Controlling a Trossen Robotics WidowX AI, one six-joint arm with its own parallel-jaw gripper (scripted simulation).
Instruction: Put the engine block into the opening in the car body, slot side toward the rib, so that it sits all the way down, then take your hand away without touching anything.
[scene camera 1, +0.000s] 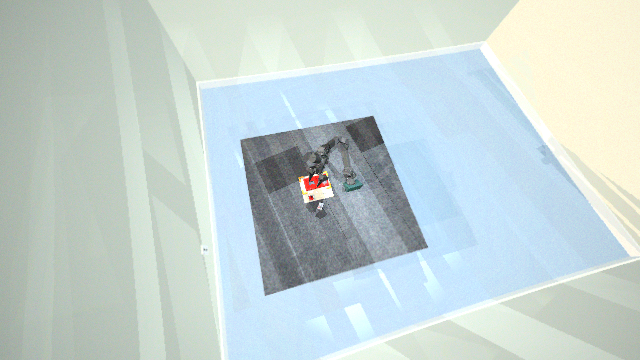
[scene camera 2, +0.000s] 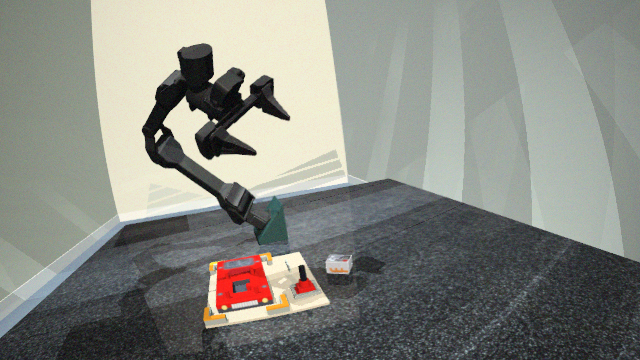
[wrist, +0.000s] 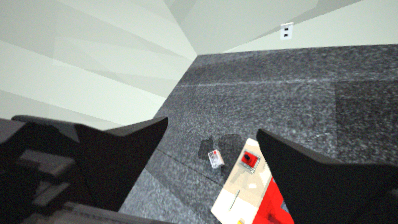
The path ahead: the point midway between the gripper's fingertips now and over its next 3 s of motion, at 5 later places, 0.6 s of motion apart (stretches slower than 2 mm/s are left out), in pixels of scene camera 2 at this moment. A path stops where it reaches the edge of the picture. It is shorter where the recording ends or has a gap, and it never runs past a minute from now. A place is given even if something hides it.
The gripper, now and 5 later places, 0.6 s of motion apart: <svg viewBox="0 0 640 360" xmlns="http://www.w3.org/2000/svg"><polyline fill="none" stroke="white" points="273,135 317,180 333,212 338,248 339,259 337,261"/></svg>
